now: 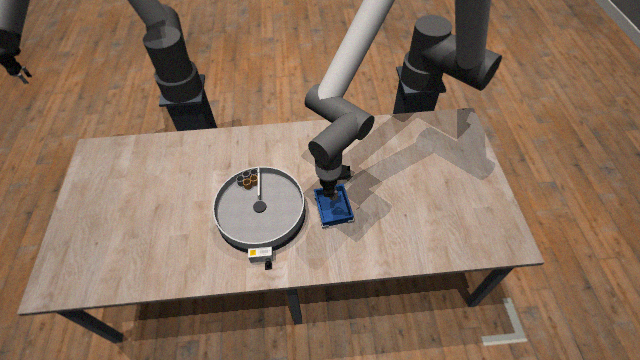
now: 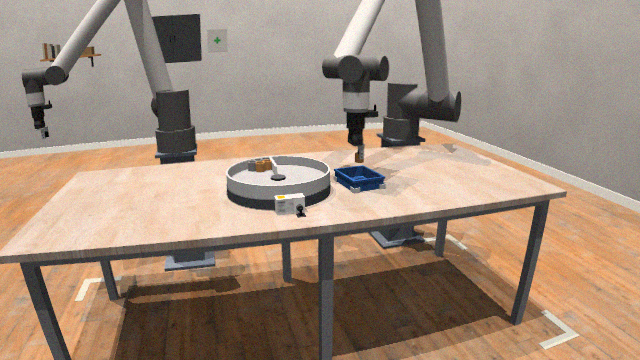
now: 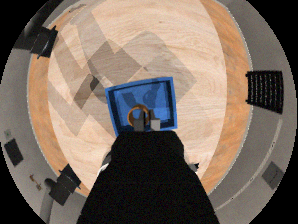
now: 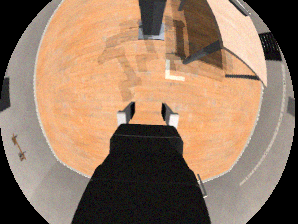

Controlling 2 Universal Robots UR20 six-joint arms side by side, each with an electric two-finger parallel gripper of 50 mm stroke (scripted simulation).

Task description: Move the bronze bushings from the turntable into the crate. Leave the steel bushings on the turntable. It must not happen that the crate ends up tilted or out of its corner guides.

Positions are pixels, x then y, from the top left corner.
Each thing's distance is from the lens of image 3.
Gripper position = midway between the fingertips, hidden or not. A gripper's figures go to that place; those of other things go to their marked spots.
my left gripper [image 3: 147, 114]: 17 cm
blue crate [image 3: 158, 94]: 27 cm
